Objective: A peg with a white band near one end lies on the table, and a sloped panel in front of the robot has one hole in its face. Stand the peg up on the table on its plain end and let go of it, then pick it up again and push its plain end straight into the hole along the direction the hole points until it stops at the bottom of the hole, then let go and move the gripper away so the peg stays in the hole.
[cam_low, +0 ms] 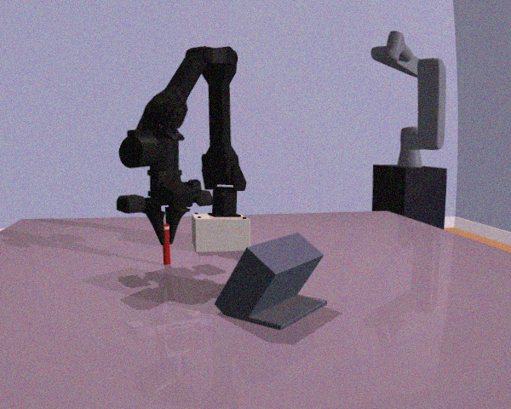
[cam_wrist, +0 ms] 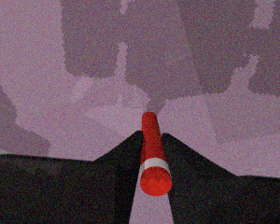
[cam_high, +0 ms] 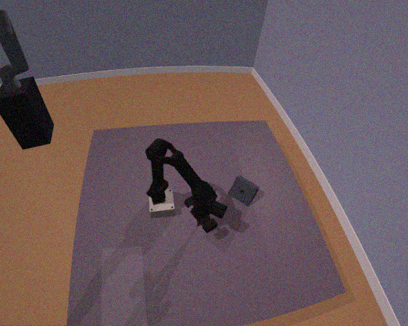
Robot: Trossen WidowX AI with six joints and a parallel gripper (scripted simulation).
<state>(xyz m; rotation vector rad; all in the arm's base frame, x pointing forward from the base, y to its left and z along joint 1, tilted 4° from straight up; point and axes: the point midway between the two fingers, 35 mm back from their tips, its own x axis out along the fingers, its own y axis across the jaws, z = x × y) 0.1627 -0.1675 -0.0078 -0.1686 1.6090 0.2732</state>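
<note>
My gripper tip is 290 mm short of the grey sloped panel and 100 mm to the right of it. Also, from my gripper tip: red peg 20 mm above; flat grey foot plate 310 mm ahead, 120 mm to the left, 40 mm below.
</note>
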